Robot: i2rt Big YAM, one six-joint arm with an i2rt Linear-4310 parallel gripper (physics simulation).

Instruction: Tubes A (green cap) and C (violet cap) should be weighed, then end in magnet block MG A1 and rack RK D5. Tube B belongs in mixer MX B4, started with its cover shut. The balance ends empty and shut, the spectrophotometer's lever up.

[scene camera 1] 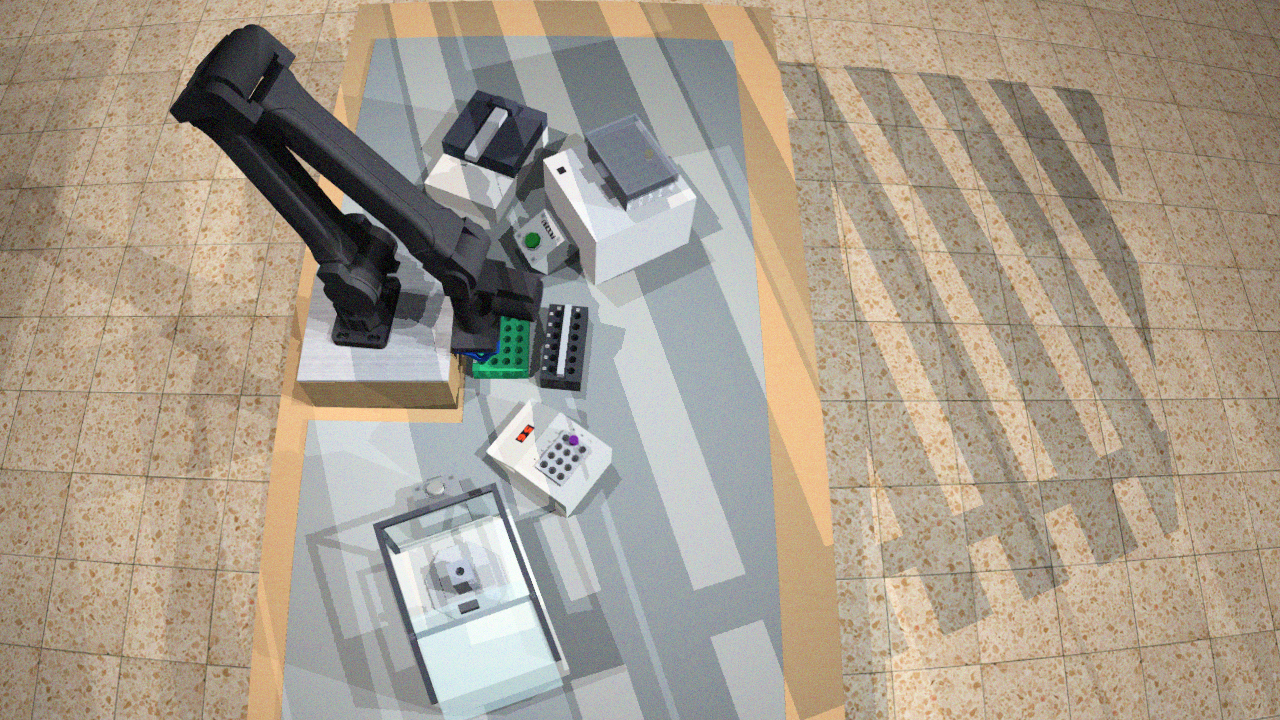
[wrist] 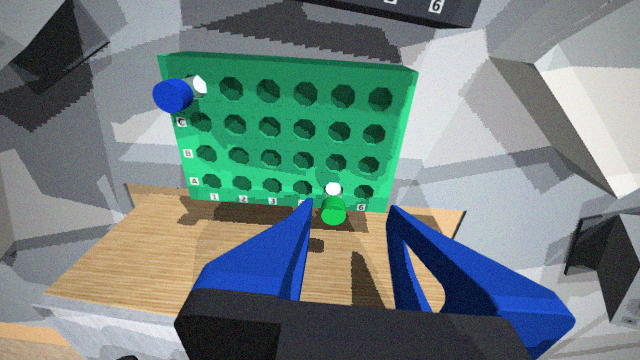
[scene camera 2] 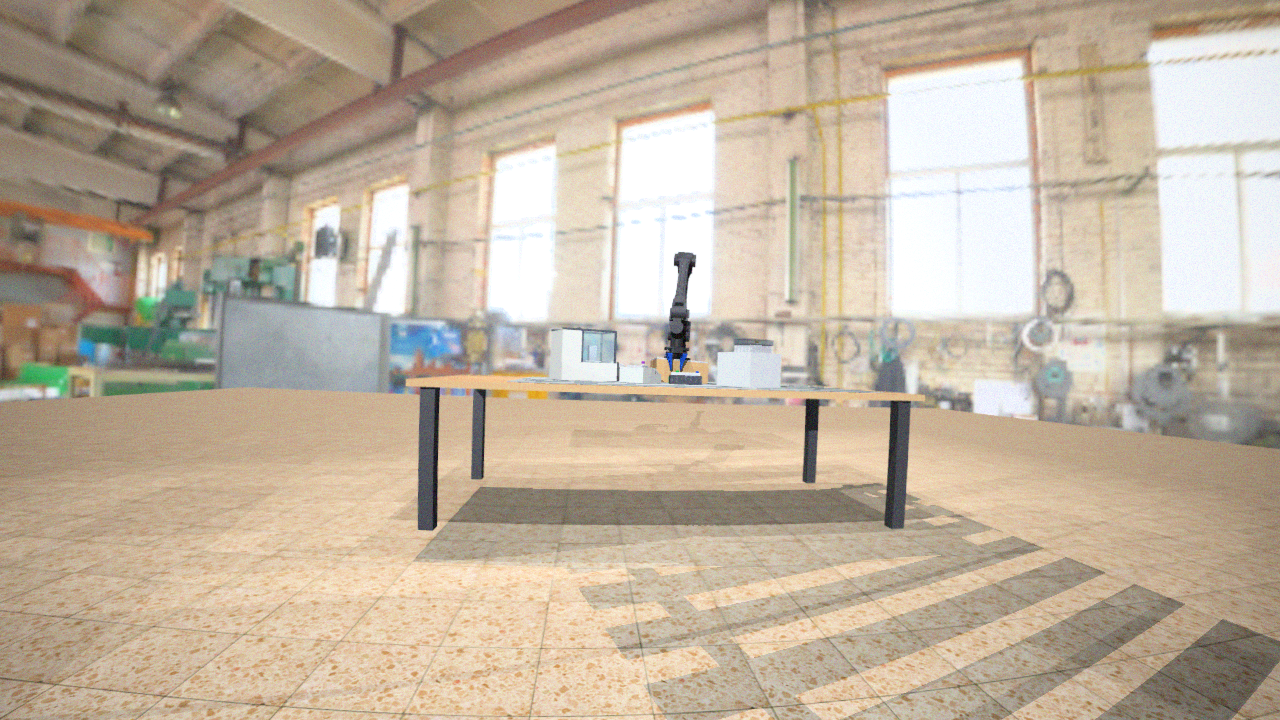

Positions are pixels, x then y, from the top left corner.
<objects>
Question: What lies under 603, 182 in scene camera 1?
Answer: A mixer.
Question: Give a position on a print button unit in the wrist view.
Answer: At 599, 245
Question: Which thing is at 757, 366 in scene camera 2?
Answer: A mixer.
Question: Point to a spectrophotometer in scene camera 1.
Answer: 491, 147
</objects>
